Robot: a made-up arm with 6 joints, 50 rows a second.
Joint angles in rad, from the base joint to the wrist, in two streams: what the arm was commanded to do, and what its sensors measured. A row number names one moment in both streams.
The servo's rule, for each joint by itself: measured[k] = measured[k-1] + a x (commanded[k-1-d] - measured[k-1]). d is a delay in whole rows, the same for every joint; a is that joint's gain. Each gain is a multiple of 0.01, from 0.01 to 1. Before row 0 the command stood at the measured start. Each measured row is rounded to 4 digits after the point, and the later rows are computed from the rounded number. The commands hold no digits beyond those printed.
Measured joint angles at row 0:
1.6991, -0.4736, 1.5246, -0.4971, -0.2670, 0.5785
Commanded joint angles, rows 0 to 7:
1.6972, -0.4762, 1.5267, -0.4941, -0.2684, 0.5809
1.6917, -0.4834, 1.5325, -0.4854, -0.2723, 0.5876
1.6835, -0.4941, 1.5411, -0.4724, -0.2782, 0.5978
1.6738, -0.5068, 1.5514, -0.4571, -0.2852, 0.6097
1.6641, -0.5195, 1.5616, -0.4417, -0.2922, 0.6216
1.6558, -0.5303, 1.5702, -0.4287, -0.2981, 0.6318
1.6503, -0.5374, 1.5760, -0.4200, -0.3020, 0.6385
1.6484, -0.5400, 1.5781, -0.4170, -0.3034, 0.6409
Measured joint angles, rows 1 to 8:
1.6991, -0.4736, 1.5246, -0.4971, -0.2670, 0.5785
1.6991, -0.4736, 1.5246, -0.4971, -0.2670, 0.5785
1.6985, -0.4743, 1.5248, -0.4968, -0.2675, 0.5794
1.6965, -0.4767, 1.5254, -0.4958, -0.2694, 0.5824
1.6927, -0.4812, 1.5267, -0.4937, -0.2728, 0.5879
1.6872, -0.4879, 1.5287, -0.4904, -0.2776, 0.5957
1.6805, -0.4961, 1.5313, -0.4860, -0.2833, 0.6050
1.6733, -0.5050, 1.5344, -0.4808, -0.2891, 0.6146
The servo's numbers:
d 2
a 0.29 0.26 0.08 0.09 0.39 0.36

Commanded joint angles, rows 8 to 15:
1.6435, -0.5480, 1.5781, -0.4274, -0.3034, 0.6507
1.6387, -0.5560, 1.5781, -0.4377, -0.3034, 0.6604
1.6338, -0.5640, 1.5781, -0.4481, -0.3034, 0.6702
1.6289, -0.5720, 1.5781, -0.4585, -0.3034, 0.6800
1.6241, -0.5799, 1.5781, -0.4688, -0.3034, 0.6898
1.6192, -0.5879, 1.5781, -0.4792, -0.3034, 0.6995
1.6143, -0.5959, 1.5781, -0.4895, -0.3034, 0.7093
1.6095, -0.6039, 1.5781, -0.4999, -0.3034, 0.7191
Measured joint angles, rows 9 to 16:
1.6666, -0.5134, 1.5377, -0.4753, -0.2941, 0.6232
1.6613, -0.5203, 1.5409, -0.4701, -0.2977, 0.6296
1.6561, -0.5275, 1.5439, -0.4663, -0.2999, 0.6372
1.6511, -0.5349, 1.5466, -0.4637, -0.3013, 0.6456
1.6461, -0.5425, 1.5491, -0.4623, -0.3021, 0.6545
1.6411, -0.5502, 1.5514, -0.4620, -0.3026, 0.6637
1.6362, -0.5579, 1.5535, -0.4626, -0.3029, 0.6731
1.6313, -0.5657, 1.5555, -0.4641, -0.3031, 0.6826

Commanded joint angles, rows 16 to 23:
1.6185, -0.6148, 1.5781, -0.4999, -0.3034, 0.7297
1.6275, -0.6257, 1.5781, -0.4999, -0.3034, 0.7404
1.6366, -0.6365, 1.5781, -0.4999, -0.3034, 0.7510
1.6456, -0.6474, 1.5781, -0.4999, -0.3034, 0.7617
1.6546, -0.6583, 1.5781, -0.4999, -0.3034, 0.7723
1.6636, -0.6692, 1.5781, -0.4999, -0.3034, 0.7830
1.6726, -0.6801, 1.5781, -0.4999, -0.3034, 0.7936
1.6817, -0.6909, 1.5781, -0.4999, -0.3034, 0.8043
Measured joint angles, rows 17 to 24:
1.6264, -0.5736, 1.5573, -0.4664, -0.3032, 0.6922
1.6215, -0.5815, 1.5590, -0.4694, -0.3033, 0.7019
1.6206, -0.5902, 1.5605, -0.4721, -0.3033, 0.7119
1.6226, -0.5994, 1.5619, -0.4746, -0.3033, 0.7222
1.6267, -0.6090, 1.5632, -0.4769, -0.3033, 0.7326
1.6322, -0.6190, 1.5644, -0.4790, -0.3033, 0.7431
1.6387, -0.6292, 1.5655, -0.4809, -0.3033, 0.7536
1.6459, -0.6396, 1.5665, -0.4826, -0.3033, 0.7642

